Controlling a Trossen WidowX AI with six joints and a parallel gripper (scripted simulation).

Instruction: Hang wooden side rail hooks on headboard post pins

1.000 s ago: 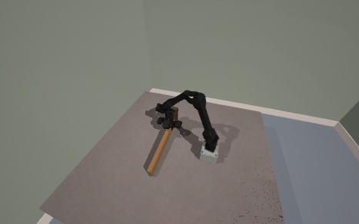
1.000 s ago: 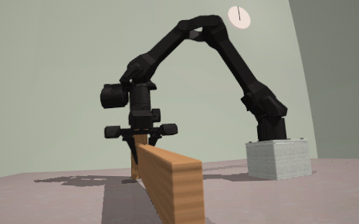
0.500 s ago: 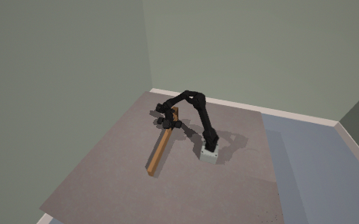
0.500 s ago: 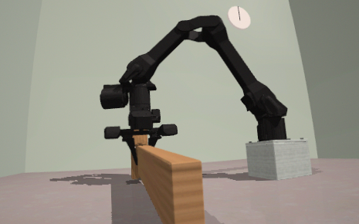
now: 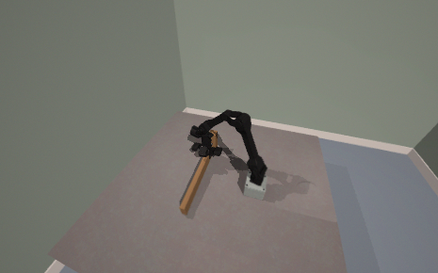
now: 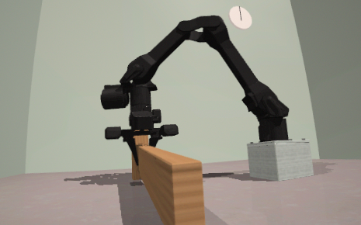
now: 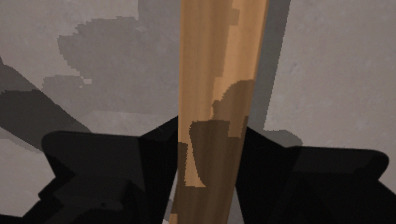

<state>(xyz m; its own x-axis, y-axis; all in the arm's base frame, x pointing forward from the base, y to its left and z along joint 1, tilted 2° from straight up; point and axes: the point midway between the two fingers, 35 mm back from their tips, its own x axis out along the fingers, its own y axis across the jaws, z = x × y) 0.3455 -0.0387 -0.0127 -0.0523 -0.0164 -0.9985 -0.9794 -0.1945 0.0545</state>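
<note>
Now: the headboard post 110 mm to the right of my gripper tip, 40 mm above it and 20 mm ahead of it.
</note>
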